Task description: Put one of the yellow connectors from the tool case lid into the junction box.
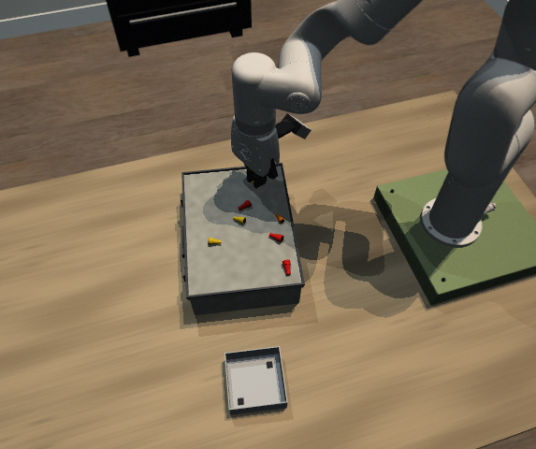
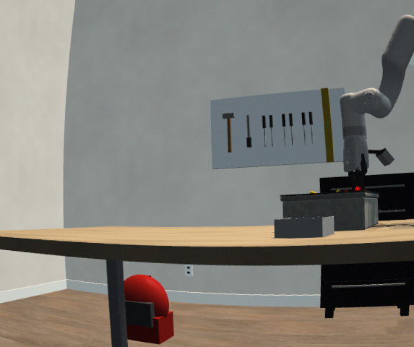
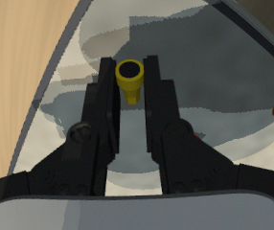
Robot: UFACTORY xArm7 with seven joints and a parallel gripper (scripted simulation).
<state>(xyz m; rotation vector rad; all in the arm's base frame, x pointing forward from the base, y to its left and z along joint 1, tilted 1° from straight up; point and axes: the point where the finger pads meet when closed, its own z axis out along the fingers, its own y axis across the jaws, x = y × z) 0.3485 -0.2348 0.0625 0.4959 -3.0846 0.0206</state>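
My hand is 370 mm to the right of the steel junction box, 160 mm short of it and 110 mm above it. Round my hand: tool case (90 mm to the left, 80 mm ahead, 40 mm below); then orange connector (110 mm to the left, 20 mm below).
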